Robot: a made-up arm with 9 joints. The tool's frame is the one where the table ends.
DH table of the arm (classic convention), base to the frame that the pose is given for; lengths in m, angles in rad. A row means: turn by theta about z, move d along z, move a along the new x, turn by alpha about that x. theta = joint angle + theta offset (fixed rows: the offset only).
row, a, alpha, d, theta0
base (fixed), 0, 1.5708, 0.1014, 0
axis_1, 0.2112, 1.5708, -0.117, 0
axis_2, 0.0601, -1.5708, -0.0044, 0
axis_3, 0.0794, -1.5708, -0.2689, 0
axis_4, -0.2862, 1.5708, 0.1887, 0
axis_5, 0.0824, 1.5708, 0.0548, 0
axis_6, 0.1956, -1.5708, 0.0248, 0
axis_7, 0.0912, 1.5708, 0.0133, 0
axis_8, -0.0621, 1.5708, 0.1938, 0
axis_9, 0.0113, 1.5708, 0.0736, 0
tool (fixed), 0, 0, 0.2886, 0
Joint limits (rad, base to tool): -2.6..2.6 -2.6..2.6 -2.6..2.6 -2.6..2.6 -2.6..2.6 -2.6..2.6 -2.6..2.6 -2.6..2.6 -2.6..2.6
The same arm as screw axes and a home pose.
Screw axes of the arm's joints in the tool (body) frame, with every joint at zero. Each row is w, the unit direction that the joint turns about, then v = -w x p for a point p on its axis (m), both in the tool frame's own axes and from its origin. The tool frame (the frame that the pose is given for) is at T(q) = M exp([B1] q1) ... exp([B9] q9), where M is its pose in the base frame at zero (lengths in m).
B1: w 0 -1 0.000015 v -0.2631 0 0.3829
B2: w 0 -0.000015 -1 v 0.2744 -0.1717 0
B3: w 0 -1 0.000015 v -0.2587 0 0.1116
B4: w 0 0.000015 1 v -0.0055 0.0322 0
B5: w 0 -1 0.000015 v -0.07 0 0.3184
B6: w 0 -0.000015 -1 v 0.0603 -0.236 0
B7: w 0 -1 0.000015 v -0.0948 0 0.0404
B8: w 0 -0.000015 -1 v 0.0736 0.0508 0
B9: w 0 1 -0.000015 v 0.2886 0 -0.0113
M =
1 0 0 0.3829
0 1 -0.000015 0.3914
0 0.000015 1 0.3645
0 0 0 1
Joint limits (deg, base to tool): -148.97..148.97 -148.97..148.97 -148.97..148.97 -148.97..148.97 -148.97..148.97 -148.97..148.97 -148.97..148.97 -148.97..148.97 -148.97..148.97

